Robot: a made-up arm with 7 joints.
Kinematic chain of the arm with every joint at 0, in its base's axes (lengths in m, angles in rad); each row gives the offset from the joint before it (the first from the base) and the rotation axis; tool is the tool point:
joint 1: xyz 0 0 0.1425 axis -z
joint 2: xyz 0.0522 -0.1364 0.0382 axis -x
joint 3: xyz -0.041 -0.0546 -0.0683 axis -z
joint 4: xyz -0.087 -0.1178 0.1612 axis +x
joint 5: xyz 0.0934 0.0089 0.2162 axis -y
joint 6: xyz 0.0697 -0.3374 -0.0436 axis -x
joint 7: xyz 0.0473 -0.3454 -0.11 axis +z
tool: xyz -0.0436 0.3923 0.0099
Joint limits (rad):
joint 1: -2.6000..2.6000
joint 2: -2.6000..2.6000
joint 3: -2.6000..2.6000
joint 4: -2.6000..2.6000
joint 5: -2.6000..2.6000
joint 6: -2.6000..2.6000
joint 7: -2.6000..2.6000
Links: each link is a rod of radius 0.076 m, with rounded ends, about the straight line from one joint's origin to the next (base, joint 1, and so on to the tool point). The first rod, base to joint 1, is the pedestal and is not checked.
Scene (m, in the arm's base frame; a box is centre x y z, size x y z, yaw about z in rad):
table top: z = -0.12
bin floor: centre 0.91 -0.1 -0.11 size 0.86 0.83 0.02 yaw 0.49
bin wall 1: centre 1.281 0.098 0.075 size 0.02 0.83 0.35 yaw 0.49
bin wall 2: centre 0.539 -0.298 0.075 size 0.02 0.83 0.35 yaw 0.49
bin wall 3: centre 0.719 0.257 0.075 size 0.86 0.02 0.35 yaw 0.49
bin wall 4: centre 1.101 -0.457 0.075 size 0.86 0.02 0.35 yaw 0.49
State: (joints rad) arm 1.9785 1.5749 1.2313 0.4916 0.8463 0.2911 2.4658
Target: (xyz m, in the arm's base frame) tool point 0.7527 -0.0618 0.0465
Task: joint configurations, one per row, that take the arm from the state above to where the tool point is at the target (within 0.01 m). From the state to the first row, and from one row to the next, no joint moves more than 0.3 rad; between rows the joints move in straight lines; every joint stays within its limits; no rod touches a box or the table.
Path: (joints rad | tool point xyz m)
1: 2.0821 1.3046 1.3002 0.2633 1.0041 0.2654 2.4882 | 0.3455 1.0751 0.4559
2: 2.1857 1.0342 1.3691 0.0350 1.1619 0.2396 2.5105 | 0.5807 0.9583 0.4930
3: 2.2892 0.7639 1.4381 -0.1933 1.3197 0.2139 2.5329 | 0.7339 0.7899 0.6219
4: 2.3928 0.4936 1.5070 -0.4216 1.4774 0.1881 2.5553 | 0.7596 0.6262 0.8177
5: 2.4964 0.2233 1.5759 -0.6499 1.6352 0.1624 2.5776 | 0.6443 0.5294 1.0283
6: 2.6000 -0.0471 1.6448 -0.8782 1.7930 0.1366 2.6000 | 0.4134 0.5444 1.1841
7: 2.5768 0.2460 1.6292 -0.7266 1.5505 0.4190 2.3926 | 0.7372 0.2545 0.9422
8: 2.5536 0.5390 1.6136 -0.5751 1.3079 0.7014 2.1851 | 0.8683 0.0492 0.5989
9: 2.5304 0.8321 1.5980 -0.4235 1.0654 0.9838 1.9777 | 0.8483 -0.0496 0.2790
10: 2.5072 1.1251 1.5824 -0.2719 0.8228 1.2662 1.7702 | 0.7527 -0.0618 0.0465

